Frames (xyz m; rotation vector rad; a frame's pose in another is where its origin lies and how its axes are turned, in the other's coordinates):
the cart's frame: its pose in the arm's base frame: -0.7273 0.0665 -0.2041 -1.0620 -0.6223 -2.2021
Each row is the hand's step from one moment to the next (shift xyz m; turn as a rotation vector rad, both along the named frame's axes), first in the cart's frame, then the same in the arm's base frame.
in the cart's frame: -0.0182 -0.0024 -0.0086 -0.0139 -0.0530 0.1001
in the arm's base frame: 0.0028 0.0020 -0.0200 0.0225 0.1053 0.0378
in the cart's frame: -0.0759 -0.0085 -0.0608 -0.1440 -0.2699 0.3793
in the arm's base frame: -0.0003 -0.0085 -0.0973 0.0821 0.4766 0.0593
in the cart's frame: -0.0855 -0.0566 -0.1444 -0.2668 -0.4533 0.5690
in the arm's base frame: -0.0728 -0.0246 -0.1596 0.1146 0.7653 0.0407
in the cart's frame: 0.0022 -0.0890 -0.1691 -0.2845 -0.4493 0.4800
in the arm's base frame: -0.1515 -0.0454 -0.1073 0.0795 0.7116 -0.0236
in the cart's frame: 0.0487 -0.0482 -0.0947 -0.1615 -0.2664 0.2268
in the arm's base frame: -0.1071 -0.0417 -0.0214 0.0133 0.3829 -0.0410
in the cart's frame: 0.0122 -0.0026 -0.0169 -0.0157 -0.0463 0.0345
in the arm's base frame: -0.0167 -0.0128 -0.0001 -0.0064 0.0595 0.0001
